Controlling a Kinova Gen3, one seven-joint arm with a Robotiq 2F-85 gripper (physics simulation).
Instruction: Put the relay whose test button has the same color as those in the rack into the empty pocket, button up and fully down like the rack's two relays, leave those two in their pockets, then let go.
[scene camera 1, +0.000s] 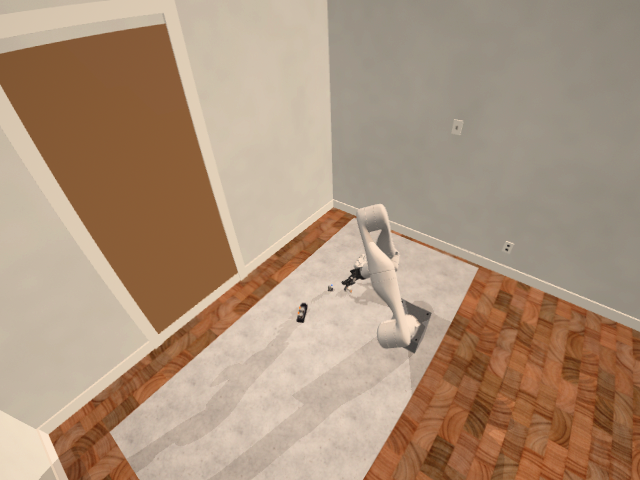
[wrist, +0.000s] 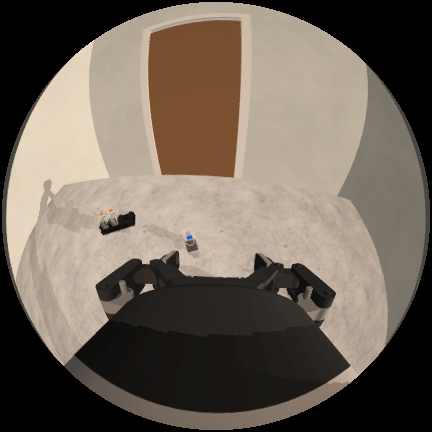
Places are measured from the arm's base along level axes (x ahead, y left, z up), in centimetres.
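Pixels of known places: gripper, between the fingertips: (scene camera 1: 346, 277) (wrist: 216, 260); arm's base, origin of its link: (scene camera 1: 408, 325).
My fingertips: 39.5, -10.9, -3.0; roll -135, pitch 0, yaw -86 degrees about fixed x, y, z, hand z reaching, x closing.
For each thing: its middle in the pictures, then the offset to it from my fingertips, as dx, dy, dz. "spot": a spot on its surface instead. Level surfaces: height alone.
- black rack, middle of its body: (wrist: 116, 222) (scene camera 1: 302, 312) +9.4, +26.4, -8.2
- empty pocket, a spot on its surface: (wrist: 127, 219) spot: +11.3, +23.8, -9.0
- relay with a blue button, middle of its body: (wrist: 189, 240) (scene camera 1: 330, 287) +6.8, +5.5, -7.2
- dark object, middle of its body: (scene camera 1: 348, 289) -1.1, +0.1, -8.3
- grey mat, height of its surface: dz -9.4
The black rack (scene camera 1: 301, 320) (wrist: 119, 229) stands on the grey mat. Two relays with orange test buttons (wrist: 101, 214) (wrist: 110, 211) stand upright in its pockets. The empty pocket (wrist: 127, 219) is at the rack's right end in the wrist view. A relay with a blue button (scene camera 1: 330, 287) (wrist: 190, 242) stands upright on the mat between the rack and the gripper. A small tan and dark object (scene camera 1: 349, 290), likely a relay, is beside the gripper in the scene view; its button colour is too small to tell. My gripper (scene camera 1: 345, 284) (wrist: 216, 260) is open and empty, low over the mat and tilted towards the door.
The grey mat (scene camera 1: 248, 392) (wrist: 300, 225) lies on a wooden floor (scene camera 1: 506, 387). The arm's base plate (scene camera 1: 421, 330) stands near the mat's right edge in the scene view. A brown door (scene camera 1: 118, 170) (wrist: 195, 100) and walls stand beyond the mat.
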